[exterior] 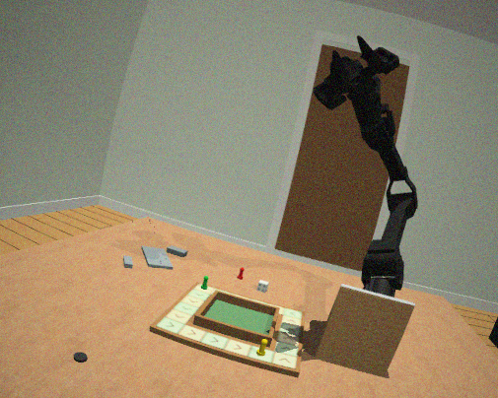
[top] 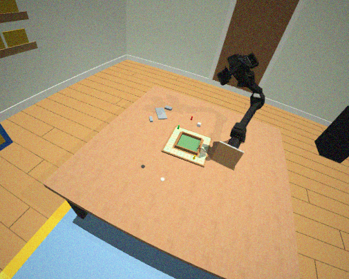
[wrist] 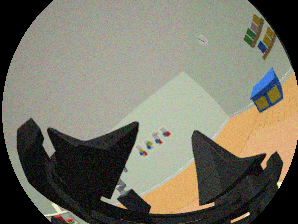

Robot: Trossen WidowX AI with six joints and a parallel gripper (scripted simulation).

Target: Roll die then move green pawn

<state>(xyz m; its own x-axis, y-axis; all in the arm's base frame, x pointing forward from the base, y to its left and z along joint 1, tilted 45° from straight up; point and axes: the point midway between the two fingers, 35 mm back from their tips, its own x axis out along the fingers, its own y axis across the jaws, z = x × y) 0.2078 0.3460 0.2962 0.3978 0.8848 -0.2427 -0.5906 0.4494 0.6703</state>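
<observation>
My gripper tip is 59 cm above the white die, 30 cm to the left of it and 8 cm short of it. The rest, counted from my gripper tip: white disc 60 cm below, 28 cm to the left, 12 cm ahead; then yellow pawn 57 cm below, 5 cm to the left, 1 cm ahead; then green pawn 57 cm below, 21 cm ahead, 16 cm to the right.
</observation>
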